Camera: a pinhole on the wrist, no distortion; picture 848 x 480 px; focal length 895.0 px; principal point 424.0 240.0 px. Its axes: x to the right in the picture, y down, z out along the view. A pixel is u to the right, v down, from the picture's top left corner.
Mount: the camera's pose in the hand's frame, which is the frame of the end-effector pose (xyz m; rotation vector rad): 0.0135 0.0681 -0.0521 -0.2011 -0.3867 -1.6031
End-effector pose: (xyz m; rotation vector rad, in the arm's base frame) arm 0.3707 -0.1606 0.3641 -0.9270 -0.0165 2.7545
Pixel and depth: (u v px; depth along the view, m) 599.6 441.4 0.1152
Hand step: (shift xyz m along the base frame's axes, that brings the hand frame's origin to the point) -0.0782 -0.0760 0.0299
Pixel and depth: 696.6 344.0 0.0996
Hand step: -0.0573 -0.0677 0.0281
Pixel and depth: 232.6 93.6 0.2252
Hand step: -0.0898 -0.1920 0.1162
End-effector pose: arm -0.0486 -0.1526 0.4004 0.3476 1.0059 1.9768
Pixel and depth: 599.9 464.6 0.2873
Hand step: 0.0410 0.1316 0.2378
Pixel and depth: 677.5 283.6 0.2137
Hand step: 0.0466 0.0585 0.1757
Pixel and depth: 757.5 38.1 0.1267
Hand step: 0.0223 -0.0058 0.1083
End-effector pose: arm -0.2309 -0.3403 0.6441 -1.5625 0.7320 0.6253
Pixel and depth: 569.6 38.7 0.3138
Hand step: -0.1602 0.2469 -0.0480
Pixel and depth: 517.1 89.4 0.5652
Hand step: -0.2538 0.4775 -0.0919
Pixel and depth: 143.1 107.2 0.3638
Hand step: -0.2748 0.2232 -0.1759
